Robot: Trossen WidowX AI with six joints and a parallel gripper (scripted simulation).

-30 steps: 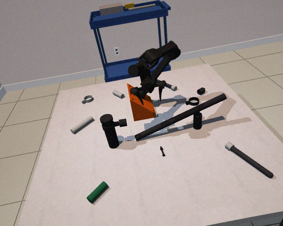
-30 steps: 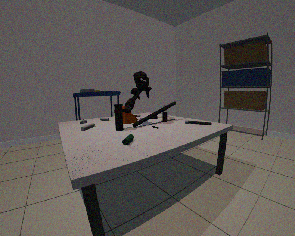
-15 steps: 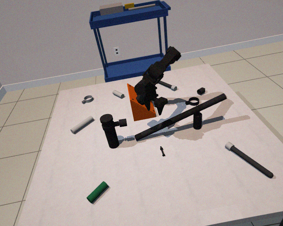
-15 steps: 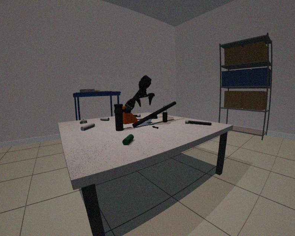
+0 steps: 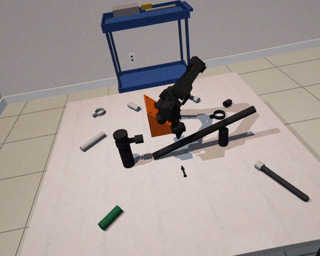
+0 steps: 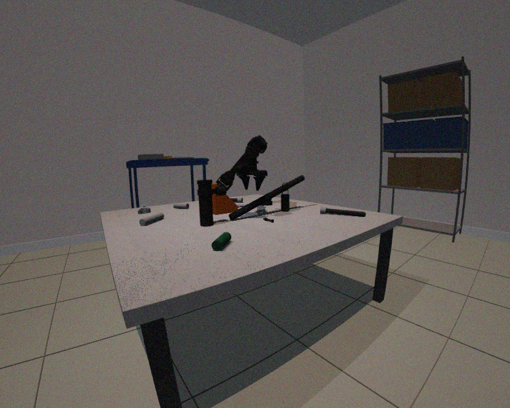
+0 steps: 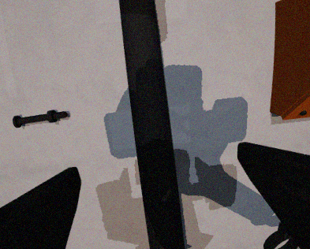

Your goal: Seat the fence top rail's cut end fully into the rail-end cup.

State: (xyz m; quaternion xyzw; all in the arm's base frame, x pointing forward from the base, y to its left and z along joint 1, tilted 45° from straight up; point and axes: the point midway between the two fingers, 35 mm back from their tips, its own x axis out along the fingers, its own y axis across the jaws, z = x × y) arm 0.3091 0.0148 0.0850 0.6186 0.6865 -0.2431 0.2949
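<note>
Right now my gripper tip is 140 mm short of the bolt, 130 mm above it and 10 mm to the right of it. Round my gripper tip: short post (240 mm to the left, 30 mm below, 20 mm behind); then green cylinder (330 mm to the right, 330 mm ahead, 120 mm below); then white cylinder (470 mm to the right, 190 mm behind, 120 mm below).
</note>
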